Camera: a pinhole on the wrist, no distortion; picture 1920 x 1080 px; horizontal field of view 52.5 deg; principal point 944.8 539.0 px. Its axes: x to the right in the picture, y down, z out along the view. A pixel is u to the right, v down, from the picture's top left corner.
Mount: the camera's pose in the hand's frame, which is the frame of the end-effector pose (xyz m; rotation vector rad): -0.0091 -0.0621 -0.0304 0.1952 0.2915 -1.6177
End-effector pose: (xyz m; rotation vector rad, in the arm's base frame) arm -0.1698 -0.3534 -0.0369 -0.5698 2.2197 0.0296
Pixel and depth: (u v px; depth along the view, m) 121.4 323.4 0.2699
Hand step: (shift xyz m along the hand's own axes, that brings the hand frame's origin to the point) -0.0173 -0.0341 0.2627
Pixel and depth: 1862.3 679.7 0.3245
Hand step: 0.0201 -0.3075 0.2307
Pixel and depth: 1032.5 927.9 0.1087
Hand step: 0.0177 -0.1009 0.0700
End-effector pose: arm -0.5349 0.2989 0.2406 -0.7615 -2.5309 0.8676
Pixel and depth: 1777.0 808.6 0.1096
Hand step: 0.0083 -0.1408 0.0587
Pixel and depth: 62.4 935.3 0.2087
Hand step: 0.0503 -0.0377 0.1936
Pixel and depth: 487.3 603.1 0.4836
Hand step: 0.0391 -0.1019 0.4627
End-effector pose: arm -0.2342 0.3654 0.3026 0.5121 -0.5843 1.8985
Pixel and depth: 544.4 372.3 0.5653
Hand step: -0.0207 -0.1210 0.5456
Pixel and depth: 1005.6 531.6 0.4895
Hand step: 0.0127 -0.2254 0.4308
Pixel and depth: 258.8 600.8 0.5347
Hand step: 0.0479 -0.0463 0.5337
